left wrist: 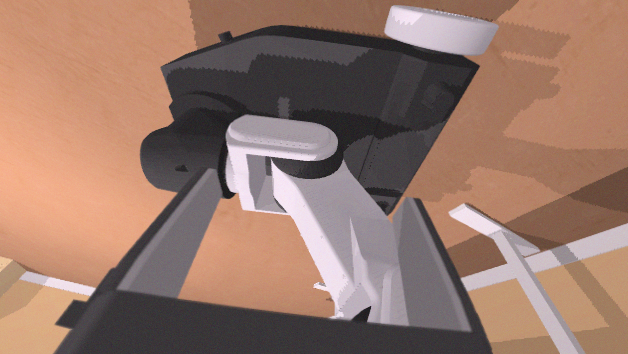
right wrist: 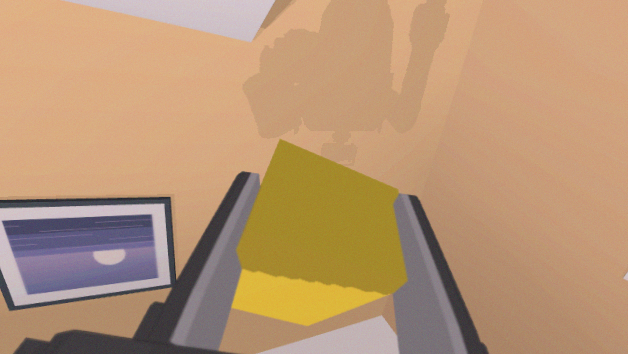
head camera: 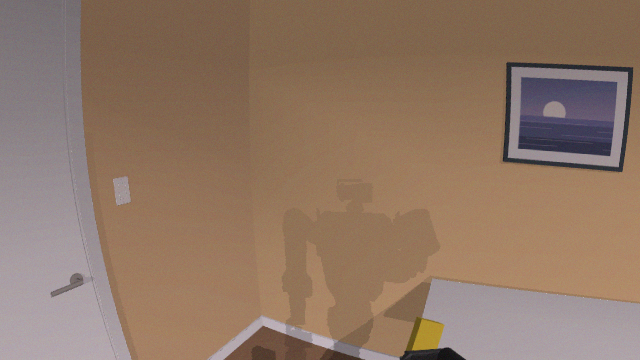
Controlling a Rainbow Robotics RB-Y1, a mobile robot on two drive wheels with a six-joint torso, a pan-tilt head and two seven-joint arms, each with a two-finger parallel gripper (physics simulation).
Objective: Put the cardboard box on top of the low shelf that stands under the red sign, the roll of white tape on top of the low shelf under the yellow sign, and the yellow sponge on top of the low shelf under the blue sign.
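Frame: origin at the robot's base, x right, y ahead, z up, level; metres.
Seen in the pictures: left gripper, fingertip midpoint: (left wrist: pixel 310 194); right gripper, fingertip midpoint: (right wrist: pixel 326 197) (head camera: pixel 419 353).
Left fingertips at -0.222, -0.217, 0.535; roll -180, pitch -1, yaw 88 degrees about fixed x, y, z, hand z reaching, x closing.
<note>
A point is followed by its place in that frame, as x, y, z.
The yellow sponge (head camera: pixel 427 334) @[0.259, 0.439, 0.991] (right wrist: pixel 320 220) @[0.250, 0.418, 0.925] is held between the two fingers of my right gripper (head camera: pixel 433 354) (right wrist: pixel 326 197) @[0.248, 0.442, 0.926], which is shut on it. In the head view the sponge sticks up from the dark gripper at the bottom edge, in front of a white surface. My left gripper (left wrist: pixel 310 194) @[-0.222, -0.217, 0.535] is open and empty; its fingers stand wide apart and point down toward my own base and the floor. The cardboard box, the white tape, the coloured signs and their shelves cannot be made out in these views.
A white flat surface (head camera: pixel 530 317) @[0.867, 0.784, 0.720] stands against the wall at lower right in the head view. A door (head camera: pixel 35 150) @[-0.972, 0.654, 1.430] is at the left, a framed picture (head camera: pixel 567 117) @[1.062, 0.988, 1.538] (right wrist: pixel 90 250) @[1.059, 0.990, 1.528] hangs on the wall. My dark base (left wrist: pixel 310 75) @[-0.164, -0.240, 0.169] and a white T-shaped piece (left wrist: pixel 537 290) @[0.481, 0.754, 0.299] show in the left wrist view.
</note>
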